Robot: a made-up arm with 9 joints. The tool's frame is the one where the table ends. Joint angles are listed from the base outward.
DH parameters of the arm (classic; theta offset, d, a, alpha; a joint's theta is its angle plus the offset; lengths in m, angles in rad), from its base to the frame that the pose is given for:
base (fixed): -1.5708 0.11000 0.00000 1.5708
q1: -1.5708 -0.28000 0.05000 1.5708
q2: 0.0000 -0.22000 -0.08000 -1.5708
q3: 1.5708 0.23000 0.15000 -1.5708
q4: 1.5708 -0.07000 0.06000 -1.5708
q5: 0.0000 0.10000 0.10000 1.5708
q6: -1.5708 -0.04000 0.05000 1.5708
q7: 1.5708 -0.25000 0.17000 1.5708
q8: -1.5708 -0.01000 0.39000 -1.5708
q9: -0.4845 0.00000 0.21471 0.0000
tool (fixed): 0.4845 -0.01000 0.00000 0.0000
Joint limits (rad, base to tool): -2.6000..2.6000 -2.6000..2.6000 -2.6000..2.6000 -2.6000..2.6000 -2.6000..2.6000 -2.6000..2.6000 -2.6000..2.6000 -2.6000..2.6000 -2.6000..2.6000
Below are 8 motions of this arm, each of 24 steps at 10 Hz.
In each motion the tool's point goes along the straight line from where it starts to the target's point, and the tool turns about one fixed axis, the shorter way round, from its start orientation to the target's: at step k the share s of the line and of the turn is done. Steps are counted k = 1, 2, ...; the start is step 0. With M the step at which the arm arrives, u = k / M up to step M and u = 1 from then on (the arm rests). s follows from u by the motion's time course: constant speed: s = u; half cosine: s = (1 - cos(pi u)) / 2; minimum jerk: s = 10 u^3 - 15 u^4 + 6 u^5.
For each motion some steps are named. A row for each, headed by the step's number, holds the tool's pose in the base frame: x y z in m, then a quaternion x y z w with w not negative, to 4 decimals.
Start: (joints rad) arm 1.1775 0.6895 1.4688 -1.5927 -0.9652 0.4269 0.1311 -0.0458 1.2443
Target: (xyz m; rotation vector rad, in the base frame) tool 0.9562 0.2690 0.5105 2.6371 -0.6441 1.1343
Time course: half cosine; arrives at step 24
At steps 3, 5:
3: 0.9827 0.4206 -0.0398 0.9192 -0.2921 -0.0981 0.2452
5: 0.9809 0.4103 -0.0025 0.9252 -0.2894 -0.0647 0.2370

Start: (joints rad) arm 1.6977 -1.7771 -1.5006 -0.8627 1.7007 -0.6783 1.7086 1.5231 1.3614
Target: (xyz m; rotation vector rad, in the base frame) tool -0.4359 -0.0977 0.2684 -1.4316 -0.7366 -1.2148
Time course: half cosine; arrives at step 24
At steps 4, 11, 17, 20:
4: -0.1008 -0.3231 -0.3434 0.0718 -0.4016 -0.8113 0.4187
11: -0.2329 -0.2343 -0.1022 -0.2114 -0.3921 -0.7430 0.4995
17: -0.3657 -0.1450 0.1401 -0.4766 -0.3465 -0.6058 0.5346
20: -0.4118 -0.1139 0.2245 -0.5597 -0.3228 -0.5442 0.5352

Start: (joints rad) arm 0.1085 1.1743 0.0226 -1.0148 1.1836 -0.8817 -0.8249 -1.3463 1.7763
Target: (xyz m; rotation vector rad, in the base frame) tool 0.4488 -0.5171 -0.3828 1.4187 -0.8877 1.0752
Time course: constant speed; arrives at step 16
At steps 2, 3, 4, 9, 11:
2: -0.1451 -0.5535 -0.0349 0.5857 -0.0202 -0.4755 0.6561
3: -0.1027 -0.5509 -0.0597 0.6104 -0.0516 -0.4145 0.6730
4: -0.0603 -0.5483 -0.0846 0.6317 -0.0826 -0.3513 0.6861
9: 0.1518 -0.5353 -0.2088 0.6835 -0.2277 -0.0128 0.6934
11: 0.2367 -0.5301 -0.2585 0.6777 -0.2779 0.1257 0.6691

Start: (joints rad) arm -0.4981 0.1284 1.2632 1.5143 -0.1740 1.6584 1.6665 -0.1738 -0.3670
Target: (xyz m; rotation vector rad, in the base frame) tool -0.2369 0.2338 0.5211 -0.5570 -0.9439 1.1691
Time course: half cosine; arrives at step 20
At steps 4, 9, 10, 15, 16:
4: -0.7322 -0.2434 0.2466 0.0612 -0.5042 0.8248 0.2486
9: -0.5535 -0.0712 0.3456 -0.0549 -0.4978 0.7500 0.4321
10: -0.5107 -0.0300 0.3693 -0.0825 -0.4924 0.7260 0.4730
15: -0.3171 0.1565 0.4766 -0.2030 -0.4493 0.5911 0.6384
16: -0.2892 0.1834 0.4921 -0.2195 -0.4407 0.5684 0.6592

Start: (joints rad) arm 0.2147 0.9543 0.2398 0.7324 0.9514 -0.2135 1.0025 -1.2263 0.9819
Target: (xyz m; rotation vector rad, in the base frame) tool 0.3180 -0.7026 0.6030 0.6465 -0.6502 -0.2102
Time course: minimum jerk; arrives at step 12
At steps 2, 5, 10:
2: -0.0810 -0.7473 -0.0332 0.3143 -0.9192 -0.1429 0.1891
5: 0.0477 -0.7329 0.1720 0.3486 -0.7969 -0.1435 0.4721
10: 0.3033 -0.7042 0.5796 0.3172 -0.3451 -0.1049 0.8771

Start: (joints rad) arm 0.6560 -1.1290 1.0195 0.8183 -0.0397 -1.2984 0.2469 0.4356 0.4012
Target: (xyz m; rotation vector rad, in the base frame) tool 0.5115 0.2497 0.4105 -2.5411 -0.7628 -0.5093
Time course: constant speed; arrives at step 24
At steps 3, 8, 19, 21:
3: 0.1082 0.2925 0.6556 -0.7525 -0.5556 -0.1145 0.3346
8: 0.2043 0.2823 0.5973 -0.8013 -0.4940 -0.1327 0.3102
19: 0.4155 0.2599 0.4689 -0.8883 -0.3467 -0.1692 0.2490
21: 0.4539 0.2558 0.4455 -0.9009 -0.3185 -0.1753 0.2369

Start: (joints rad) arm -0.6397 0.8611 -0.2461 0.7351 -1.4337 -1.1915 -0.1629 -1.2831 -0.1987
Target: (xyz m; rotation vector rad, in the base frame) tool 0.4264 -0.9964 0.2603 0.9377 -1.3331 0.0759
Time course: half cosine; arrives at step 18
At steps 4, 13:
4: 0.5512 -0.1694 -0.2003 0.8328 0.3199 0.0415 0.4498
13: 0.4516 -0.8291 0.1671 0.5653 -0.4336 0.0394 0.7007

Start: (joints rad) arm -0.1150 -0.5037 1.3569 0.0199 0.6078 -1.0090 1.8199 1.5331 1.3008
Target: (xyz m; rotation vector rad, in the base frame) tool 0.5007 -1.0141 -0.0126 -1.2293 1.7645 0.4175
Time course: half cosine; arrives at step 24
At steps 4, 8, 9, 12, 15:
4: 0.5397 -0.9900 -0.0537 -0.5240 0.7980 0.2390 0.1773
8: 0.5321 -0.9947 -0.0457 -0.5228 0.7875 0.2269 0.2344
9: 0.5296 -0.9962 -0.0431 -0.5221 0.7836 0.2228 0.2525
12: 0.5216 -1.0012 -0.0347 -0.5182 0.7687 0.2091 0.3111
15: 0.5136 -1.0061 -0.0262 -0.5124 0.7509 0.1945 0.3684

